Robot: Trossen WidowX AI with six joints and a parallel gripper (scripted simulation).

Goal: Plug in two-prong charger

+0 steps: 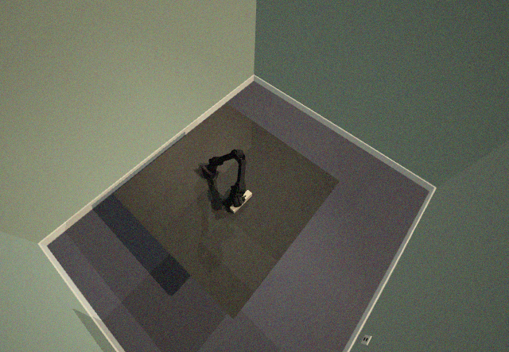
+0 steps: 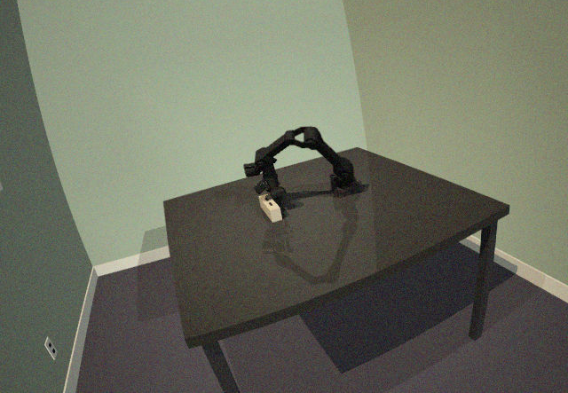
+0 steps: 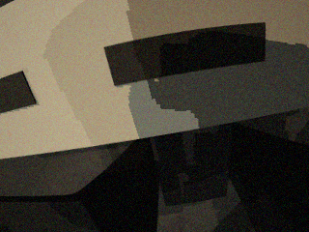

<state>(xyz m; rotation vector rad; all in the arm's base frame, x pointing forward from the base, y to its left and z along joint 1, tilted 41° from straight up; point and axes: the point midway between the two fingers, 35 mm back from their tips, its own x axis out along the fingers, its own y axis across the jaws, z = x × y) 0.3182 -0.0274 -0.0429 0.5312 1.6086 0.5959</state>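
The dark two-prong charger is 20 mm ahead of my gripper tip and 10 mm above it.
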